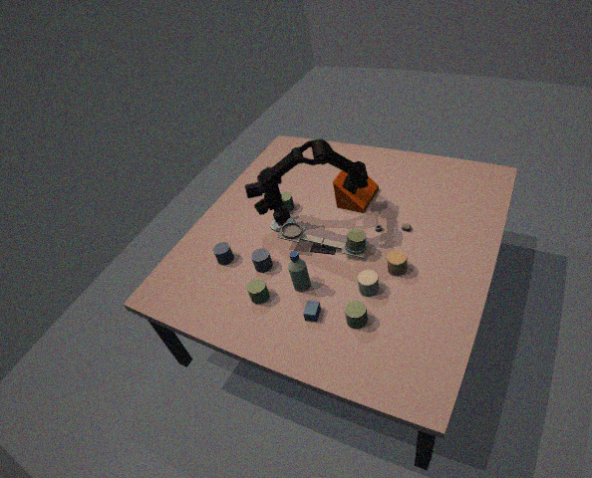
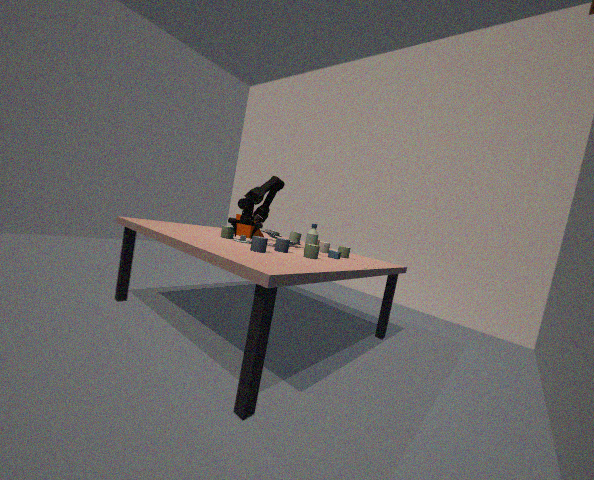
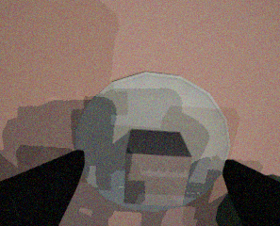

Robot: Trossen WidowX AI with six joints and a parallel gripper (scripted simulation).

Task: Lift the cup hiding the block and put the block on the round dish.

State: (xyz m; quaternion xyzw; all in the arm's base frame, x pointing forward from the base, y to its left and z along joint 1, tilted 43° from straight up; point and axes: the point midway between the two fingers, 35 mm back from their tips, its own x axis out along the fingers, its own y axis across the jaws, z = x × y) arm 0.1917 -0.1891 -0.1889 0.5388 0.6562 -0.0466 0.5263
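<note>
Now: gripper tip right at the grey block. The rest, counted from my gripper tip: bottle 31 cm ahead, 22 cm to the left, 9 cm above; then pale round dish 2 cm below.
</note>
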